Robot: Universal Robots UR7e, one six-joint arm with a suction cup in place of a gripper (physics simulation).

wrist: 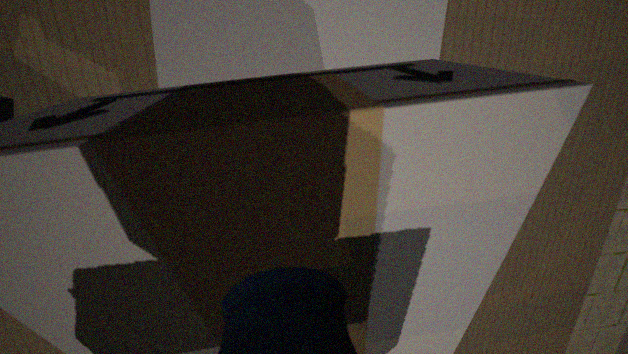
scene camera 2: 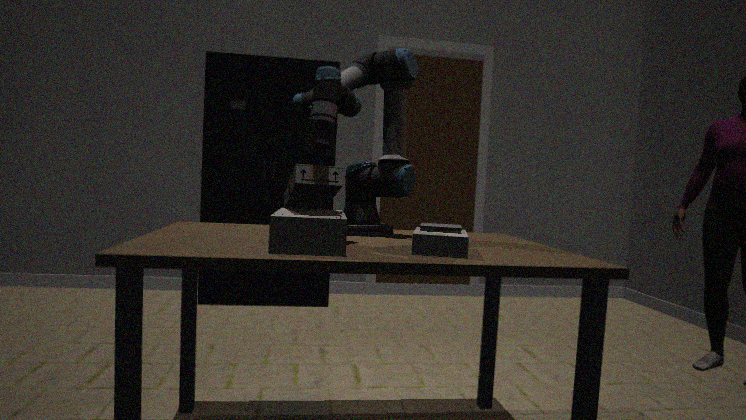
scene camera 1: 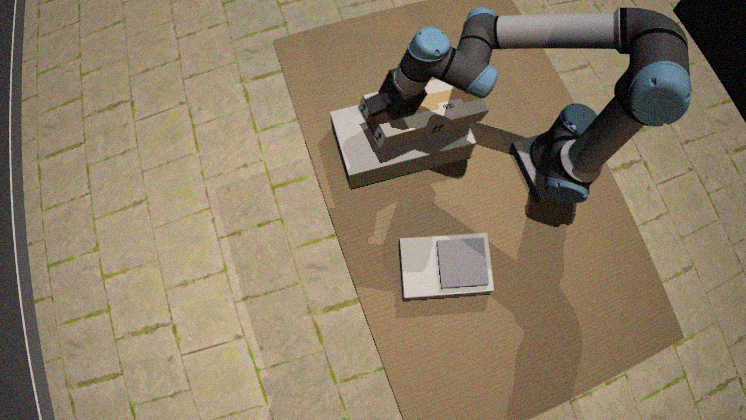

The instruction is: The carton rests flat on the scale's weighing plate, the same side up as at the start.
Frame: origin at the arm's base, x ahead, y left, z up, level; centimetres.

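Seen in the pictures: hand at its tool point: point(wrist: 296, 268) point(scene camera 2: 315, 174); arm's base at its link origin: point(scene camera 2: 360, 224).
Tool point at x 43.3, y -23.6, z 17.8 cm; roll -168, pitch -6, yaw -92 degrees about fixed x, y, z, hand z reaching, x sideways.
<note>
Offsets run from my tool point to a thing's middle. Level surfaces: height alone.
The carton @(dx -10.6, dy +0.2, dz -4.8 cm) point(scene camera 1: 407, 137) point(scene camera 2: 319, 174) point(wrist: 450, 175), white with a tan tape strip and arrow marks, hangs tilted over a white block @(dx -4.5, dy -0.3, dz -16.2 cm) point(scene camera 1: 356, 156) point(scene camera 2: 308, 235) point(wrist: 225, 40). Its end towards scene camera 2 is raised, with a gap and its dark underside showing there. Whether its far lower edge touches the block I cannot tell. My suction gripper point(wrist: 285, 305) is on the carton's top face and holds it; the contact itself is dark or hidden. The scale @(dx +1.6, dy +38.2, dz -17.3 cm) point(scene camera 1: 416, 281) point(scene camera 2: 439, 246) stands apart on the table, with its grey weighing plate @(dx -2.1, dy +39.7, dz -14.0 cm) point(scene camera 1: 463, 262) point(scene camera 2: 441, 228) bare.
The wooden table @(dz -21.1 cm) point(scene camera 1: 616, 292) point(scene camera 2: 495, 263) bears the block, the scale and the arm's base point(scene camera 1: 555, 166). The block is taller than the scale. In scene camera 2's view a person point(scene camera 2: 728, 172) stands at the right, beyond the table's side.
</note>
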